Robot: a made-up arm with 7 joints. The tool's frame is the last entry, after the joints.
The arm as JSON. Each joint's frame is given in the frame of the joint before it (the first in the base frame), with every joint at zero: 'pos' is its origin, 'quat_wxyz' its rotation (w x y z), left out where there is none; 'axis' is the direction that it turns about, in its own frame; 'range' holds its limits. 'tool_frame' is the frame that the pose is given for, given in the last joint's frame.
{
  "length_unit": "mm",
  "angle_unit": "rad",
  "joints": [
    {
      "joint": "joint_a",
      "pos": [
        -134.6,
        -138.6,
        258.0
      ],
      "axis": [
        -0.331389,
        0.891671,
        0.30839
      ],
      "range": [
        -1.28,
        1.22
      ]
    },
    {
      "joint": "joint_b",
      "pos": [
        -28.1,
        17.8,
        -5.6
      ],
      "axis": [
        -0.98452,
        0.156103,
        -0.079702
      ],
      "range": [
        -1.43,
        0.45
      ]
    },
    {
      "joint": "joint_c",
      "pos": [
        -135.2,
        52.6,
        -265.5
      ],
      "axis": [
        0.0,
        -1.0,
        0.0
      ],
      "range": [
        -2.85,
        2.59
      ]
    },
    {
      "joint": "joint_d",
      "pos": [
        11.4,
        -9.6,
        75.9
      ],
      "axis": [
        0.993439,
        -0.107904,
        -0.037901
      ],
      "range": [
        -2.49,
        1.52
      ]
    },
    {
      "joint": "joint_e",
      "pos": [
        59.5,
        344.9,
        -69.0
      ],
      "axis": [
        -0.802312,
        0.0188,
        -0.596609
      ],
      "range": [
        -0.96,
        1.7
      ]
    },
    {
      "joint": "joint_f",
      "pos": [
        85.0,
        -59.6,
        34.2
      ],
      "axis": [
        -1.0,
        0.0,
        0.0
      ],
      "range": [
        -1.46,
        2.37
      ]
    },
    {
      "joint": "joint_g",
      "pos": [
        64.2,
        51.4,
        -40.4
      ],
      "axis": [
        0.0,
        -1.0,
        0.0
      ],
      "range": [
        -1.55,
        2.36
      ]
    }
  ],
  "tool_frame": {
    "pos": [
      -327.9,
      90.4,
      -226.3
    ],
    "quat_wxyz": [
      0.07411,
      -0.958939,
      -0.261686,
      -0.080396
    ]
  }
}
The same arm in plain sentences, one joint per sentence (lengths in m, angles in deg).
The arm has seven revolute joints in a row. What follows holds with every joint at zero, and every direction is one of the base frame's. Joint 1 sits 0.1346 m along -x and 0.1386 m along -y and 0.258 m along +z from the base frame's origin and rotates about the direction (-0.331389, 0.891671, 0.30839), from -73.34 to 69.9 deg. Joint 2 sits 0.0281 m along -x and 0.0178 m along +y and 0.0056 m along -z from joint 1 and rotates about the direction (-0.98452, 0.156103, -0.079702), from -81.93 to 25.78 deg. Joint 3 sits 0.1352 m along -x and 0.0526 m along +y and 0.2655 m along -z from joint 2 and rotates about -y, from -163.29 to 148.4 deg. Joint 4 sits 0.0114 m along +x and 0.0096 m along -y and 0.0759 m along +z from joint 3 and rotates about the direction (0.993439, -0.107904, -0.037901), from -142.67 to 87.09 deg. Joint 5 sits 0.0595 m along +x and 0.3449 m along +y and 0.069 m along -z from joint 4 and rotates about the direction (-0.802312, 0.0188, -0.596609), from -55 to 97.4 deg. Joint 6 sits 0.085 m along +x and 0.0596 m along -y and 0.0342 m along +z from joint 5 and rotates about -x, from -83.65 to 135.79 deg. Joint 7 sits 0.0642 m along +x and 0.0514 m along +y and 0.0404 m along -z from joint 6 and rotates about -y, from -88.81 to 135.22 deg. The tool frame, which is the frame that the pose is given for, sits 0.3279 m along -x and 0.0904 m along +y and 0.2263 m along -z from joint 7; its axes are the base frame's turned by roll -174.15, pitch -11.13 and yaw 29.96 deg (as in URDF: about the fixed x, then y, then z).
